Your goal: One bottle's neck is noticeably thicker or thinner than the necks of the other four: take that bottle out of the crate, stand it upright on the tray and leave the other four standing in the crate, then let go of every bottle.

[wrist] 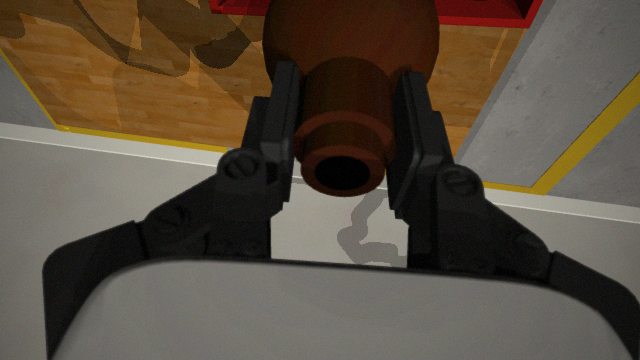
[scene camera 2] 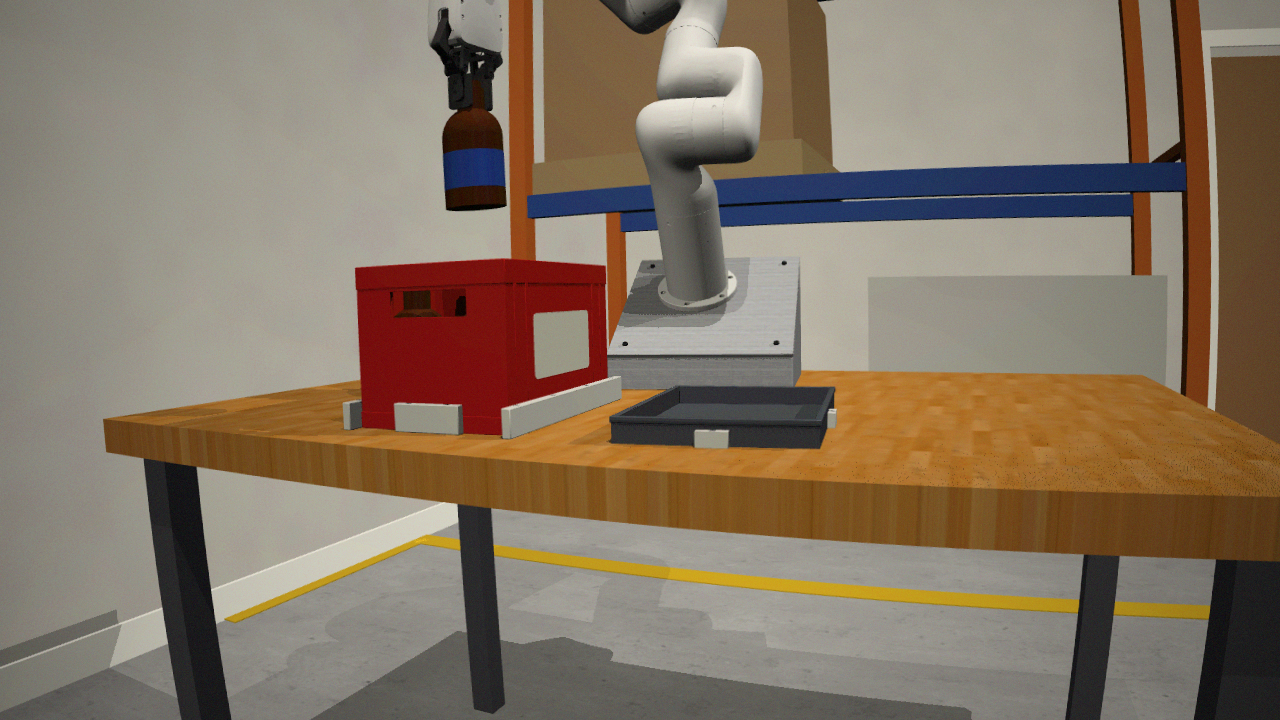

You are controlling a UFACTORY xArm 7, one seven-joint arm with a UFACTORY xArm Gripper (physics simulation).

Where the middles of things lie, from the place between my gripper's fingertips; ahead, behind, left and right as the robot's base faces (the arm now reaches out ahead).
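I can see the pale crate rail (scene camera 2: 535,414), and it sits 350 mm below my hand and 130 mm to the left of that hand.
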